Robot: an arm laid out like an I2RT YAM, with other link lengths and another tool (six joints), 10 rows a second.
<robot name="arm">
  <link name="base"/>
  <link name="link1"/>
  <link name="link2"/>
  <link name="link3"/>
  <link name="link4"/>
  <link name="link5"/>
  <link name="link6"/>
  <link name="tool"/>
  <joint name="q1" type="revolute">
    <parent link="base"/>
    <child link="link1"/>
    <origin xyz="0 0 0.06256" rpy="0 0 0"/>
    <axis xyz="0 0 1"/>
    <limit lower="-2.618" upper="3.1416"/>
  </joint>
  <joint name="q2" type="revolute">
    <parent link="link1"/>
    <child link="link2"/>
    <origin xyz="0.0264 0.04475 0.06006" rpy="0 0 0"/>
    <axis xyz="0 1 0"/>
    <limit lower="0" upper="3.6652"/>
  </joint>
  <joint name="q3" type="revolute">
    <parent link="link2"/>
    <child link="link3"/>
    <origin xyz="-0.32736 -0.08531 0" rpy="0 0 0"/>
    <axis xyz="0 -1 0"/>
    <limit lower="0" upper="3.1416"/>
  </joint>
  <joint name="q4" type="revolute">
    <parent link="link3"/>
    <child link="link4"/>
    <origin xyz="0.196 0.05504 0.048" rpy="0 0 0"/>
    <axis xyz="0 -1 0"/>
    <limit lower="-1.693" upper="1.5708"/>
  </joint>
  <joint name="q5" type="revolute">
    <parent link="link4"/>
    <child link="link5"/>
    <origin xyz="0.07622 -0.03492 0.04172" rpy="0 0 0"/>
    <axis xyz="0 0 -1"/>
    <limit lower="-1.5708" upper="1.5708"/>
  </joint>
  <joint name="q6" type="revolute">
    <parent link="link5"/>
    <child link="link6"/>
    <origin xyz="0.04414 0 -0.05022" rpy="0 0 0"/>
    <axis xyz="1 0 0"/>
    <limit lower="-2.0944" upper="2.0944"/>
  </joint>
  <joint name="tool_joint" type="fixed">
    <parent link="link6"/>
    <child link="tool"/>
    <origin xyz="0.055 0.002 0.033" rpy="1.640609 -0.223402 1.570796"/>
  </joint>
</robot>
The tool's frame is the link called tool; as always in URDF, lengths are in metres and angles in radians.
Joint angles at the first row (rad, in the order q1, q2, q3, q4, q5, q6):
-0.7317, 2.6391, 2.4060, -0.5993, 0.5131, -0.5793
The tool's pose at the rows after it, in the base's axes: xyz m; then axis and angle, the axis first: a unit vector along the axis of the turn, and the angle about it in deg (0 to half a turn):
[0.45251 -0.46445 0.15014 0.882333 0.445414 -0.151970 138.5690]
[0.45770 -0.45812 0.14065 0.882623 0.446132 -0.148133 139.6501]
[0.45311 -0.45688 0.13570 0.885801 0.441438 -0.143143 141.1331]
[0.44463 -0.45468 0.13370 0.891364 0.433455 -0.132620 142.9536]
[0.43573 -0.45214 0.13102 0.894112 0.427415 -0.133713 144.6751]
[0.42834 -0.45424 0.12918 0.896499 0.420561 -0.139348 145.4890]
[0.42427 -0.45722 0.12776 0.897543 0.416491 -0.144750 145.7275]
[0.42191 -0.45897 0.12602 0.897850 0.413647 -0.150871 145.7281]
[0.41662 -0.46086 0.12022 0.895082 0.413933 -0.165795 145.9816]
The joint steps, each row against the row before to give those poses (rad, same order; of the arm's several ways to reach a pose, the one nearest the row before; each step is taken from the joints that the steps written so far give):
0.0129, 0.0391, 0.0350, -0.0363, -0.0208, 0.0687
0.0131, 0.0138, 0.0002, -0.0114, -0.0023, 0.0205
-0.0043, -0.0069, -0.0257, -0.0083, -0.0129, 0.0201
-0.0086, -0.0259, -0.0552, -0.0015, -0.0242, 0.0286
-0.0063, -0.0227, -0.0513, -0.0042, -0.0048, 0.0173
-0.0092, -0.0073, -0.0190, -0.0049, 0.0059, 0.0077
-0.0068, 0.0016, -0.0012, -0.0028, 0.0074, 0.0005
-0.0030, 0.0015, -0.0051, 0.0042, 0.0108, -0.0006
-0.0053, -0.0009, -0.0287, 0.0201, 0.0219, -0.0136

